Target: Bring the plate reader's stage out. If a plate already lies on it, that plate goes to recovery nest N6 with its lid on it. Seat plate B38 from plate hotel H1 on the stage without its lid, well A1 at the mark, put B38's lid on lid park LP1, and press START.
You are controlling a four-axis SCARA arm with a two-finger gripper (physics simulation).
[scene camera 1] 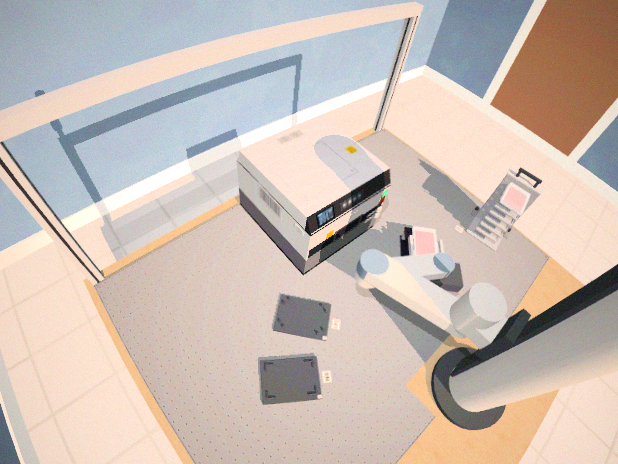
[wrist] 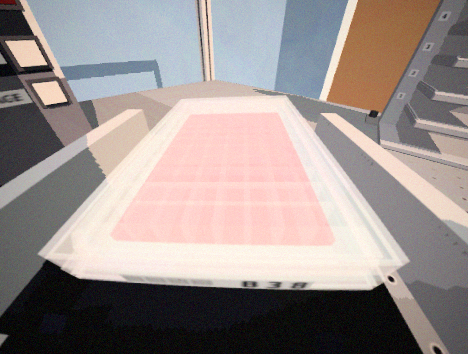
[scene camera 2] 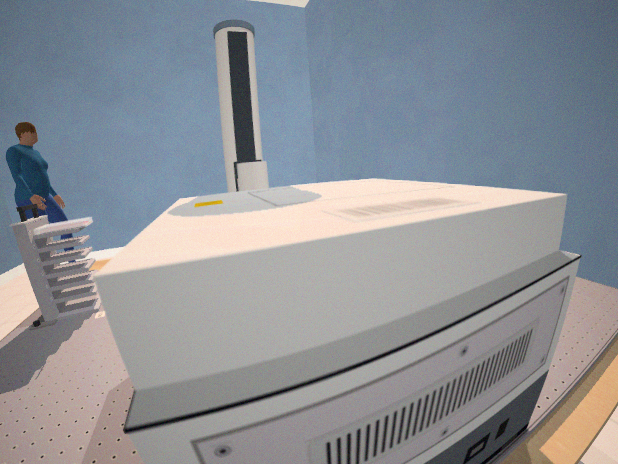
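Where they show: gripper, fingertip midpoint: (scene camera 1: 425,239) (wrist: 230,127); arm's base, origin of the base link: (scene camera 1: 468,387).
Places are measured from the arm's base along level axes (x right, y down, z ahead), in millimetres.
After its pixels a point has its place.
Plate B38 (scene camera 1: 425,241) {x 242, y -97, z 423 mm} (wrist: 225,180) {x 214, y -96, z 394 mm}, pink and clear-rimmed, is level between the two fingers of my gripper (wrist: 230,127) {x 254, y -92, z 431 mm}. My gripper is shut on it. A wider clear lid appears to be on it, and its label is partly blurred in the wrist view. The plate is outside the front of the plate reader (scene camera 1: 310,180) {x -48, y -297, z 742 mm} (scene camera 2: 325,280) {x 113, y -277, z 971 mm}. Two light buttons show on the reader's front in the wrist view. I cannot make out the stage. Plate hotel H1 (scene camera 1: 475,222) {x 578, y -20, z 353 mm} (scene camera 2: 35,270) {x 619, y -156, z 374 mm} (wrist: 400,95) {x 612, y -72, z 363 mm} stands at the right and bears another pink plate (scene camera 1: 515,197) {x 549, y -254, z 295 mm} at its top.
Two dark flat holders (scene camera 1: 302,316) {x -247, y -22, z 506 mm} (scene camera 1: 290,378) {x -395, y -25, z 385 mm} lie on the perforated mat (scene camera 1: 200,320) {x -499, y -13, z 689 mm}; their tags are too small to read. The arm's column (scene camera 1: 540,370) {x -74, y -393, z 12 mm} (scene camera 2: 242,100) {x -3, y -589, z 77 mm} stands opposite the reader's front. A person (scene camera 2: 35,170) is behind the hotel in scene camera 2.
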